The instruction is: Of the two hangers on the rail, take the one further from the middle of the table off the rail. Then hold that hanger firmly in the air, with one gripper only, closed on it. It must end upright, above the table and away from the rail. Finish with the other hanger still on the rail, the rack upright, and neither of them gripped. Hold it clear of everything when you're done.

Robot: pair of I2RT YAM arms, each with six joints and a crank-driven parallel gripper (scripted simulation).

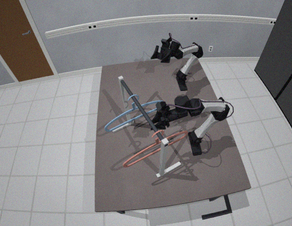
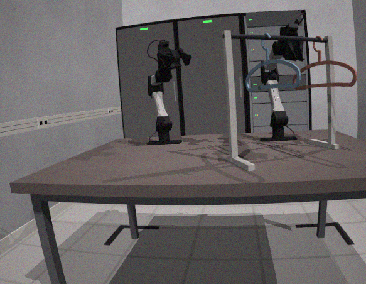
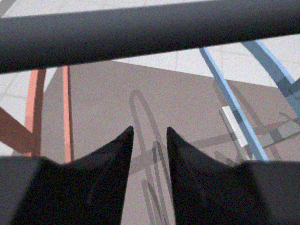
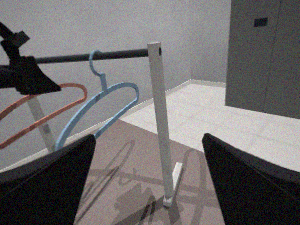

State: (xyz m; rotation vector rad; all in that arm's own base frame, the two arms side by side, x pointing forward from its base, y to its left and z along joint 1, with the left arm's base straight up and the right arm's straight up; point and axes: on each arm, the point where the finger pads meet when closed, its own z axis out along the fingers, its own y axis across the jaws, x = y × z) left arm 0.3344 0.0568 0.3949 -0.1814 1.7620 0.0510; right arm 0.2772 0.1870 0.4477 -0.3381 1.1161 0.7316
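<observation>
The orange hanger lies 90 mm to the left of my left hand, 30 mm behind it and 10 mm below it. The rest, counted from my left hand: blue hanger (140 mm to the right, 90 mm ahead, 10 mm below); then white rack (150 mm below, 70 mm to the right, 50 mm ahead).
</observation>
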